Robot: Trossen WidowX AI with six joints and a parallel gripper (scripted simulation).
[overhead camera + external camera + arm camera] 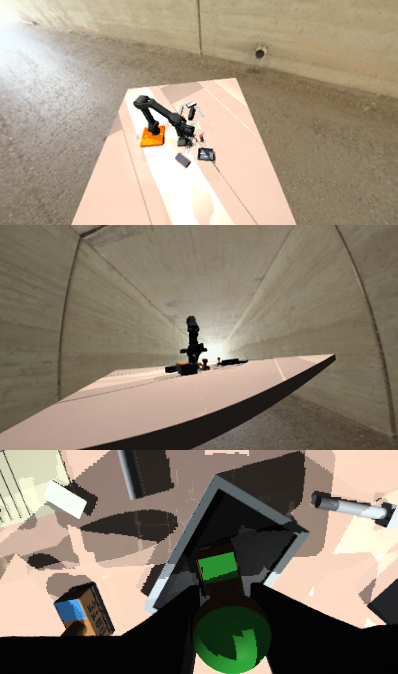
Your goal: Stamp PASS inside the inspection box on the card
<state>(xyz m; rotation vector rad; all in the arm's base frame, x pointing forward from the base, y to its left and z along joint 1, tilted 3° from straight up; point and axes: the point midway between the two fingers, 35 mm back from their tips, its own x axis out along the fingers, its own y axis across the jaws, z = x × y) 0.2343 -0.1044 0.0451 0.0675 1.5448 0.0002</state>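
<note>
My gripper tip is now right at the green-knobbed pass stamp. Also, from my gripper tip: blue-topped stamp (3 cm behind, 9 cm to the left, 2 cm below); ink pad (3 cm below); red-topped stamp (14 cm ahead, 1 cm to the right, 2 cm below).
</note>
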